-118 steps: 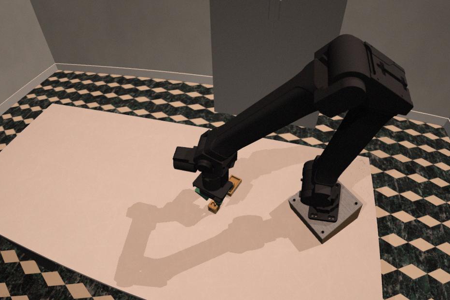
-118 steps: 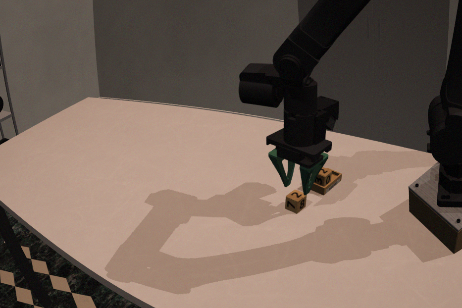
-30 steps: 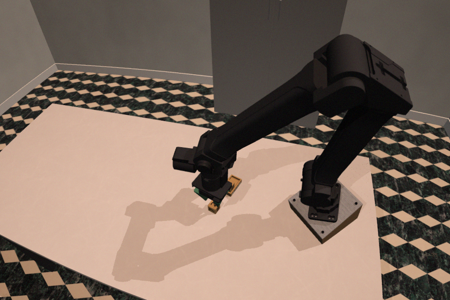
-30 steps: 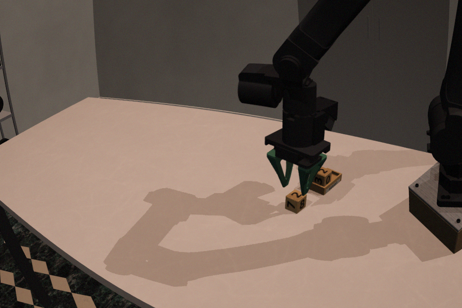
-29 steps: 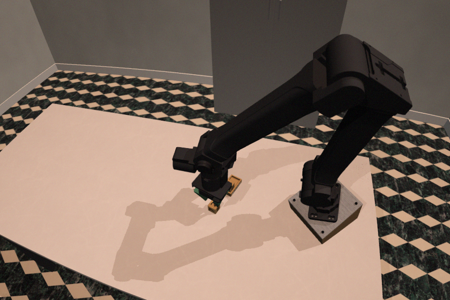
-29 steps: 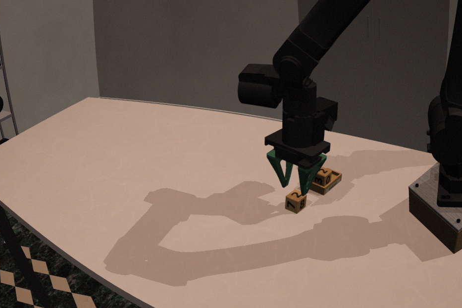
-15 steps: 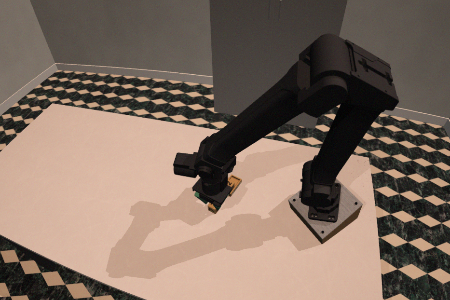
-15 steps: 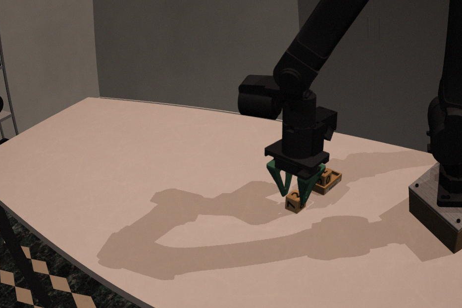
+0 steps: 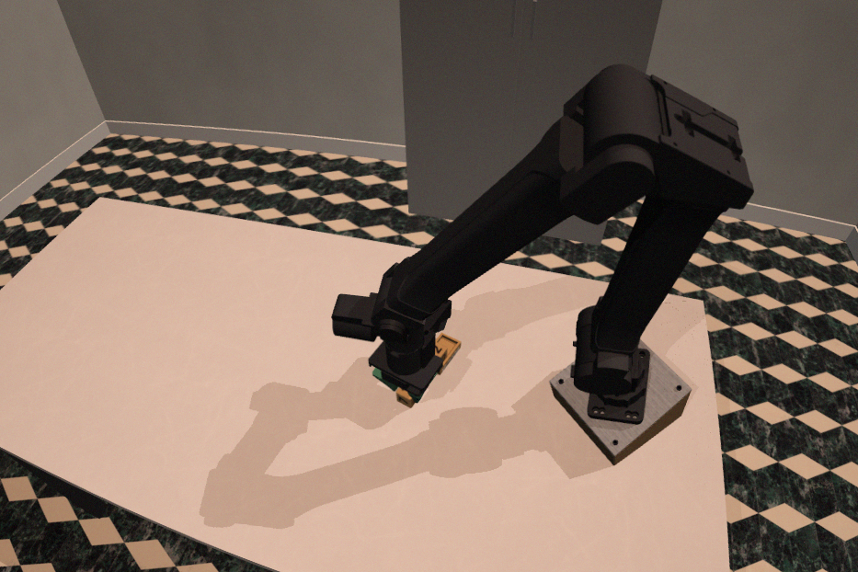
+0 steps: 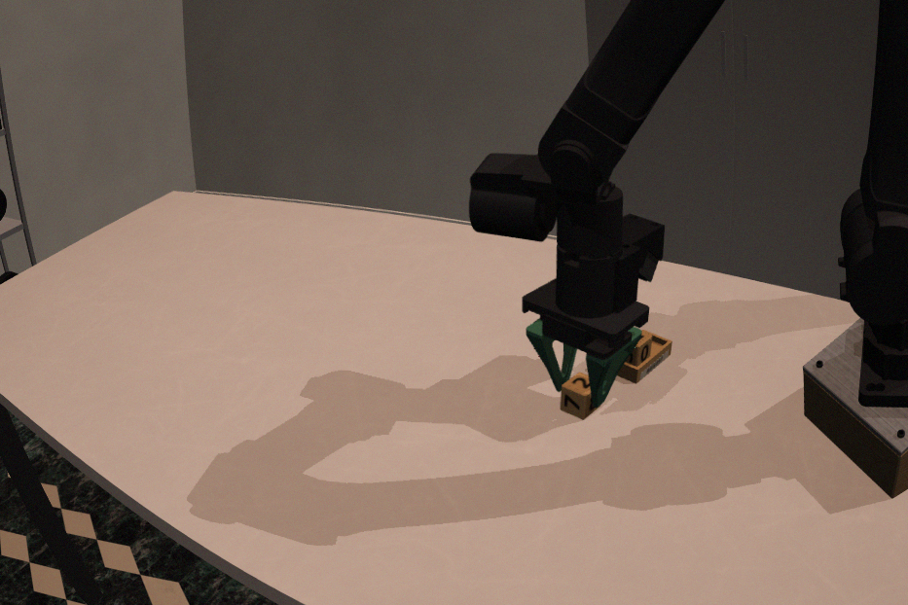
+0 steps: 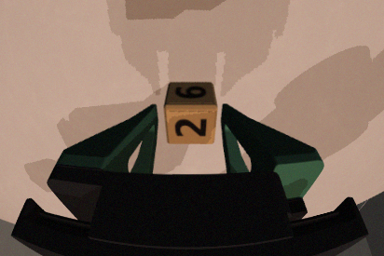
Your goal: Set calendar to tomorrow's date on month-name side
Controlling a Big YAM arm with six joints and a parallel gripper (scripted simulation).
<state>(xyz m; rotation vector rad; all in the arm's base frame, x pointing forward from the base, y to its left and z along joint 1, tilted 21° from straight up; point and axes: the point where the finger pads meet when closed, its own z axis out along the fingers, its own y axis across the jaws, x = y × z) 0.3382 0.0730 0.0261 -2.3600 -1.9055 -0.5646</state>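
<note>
The tray is 11 cm to the right of my hand, 2 cm behind it and 1 cm below it.
</note>
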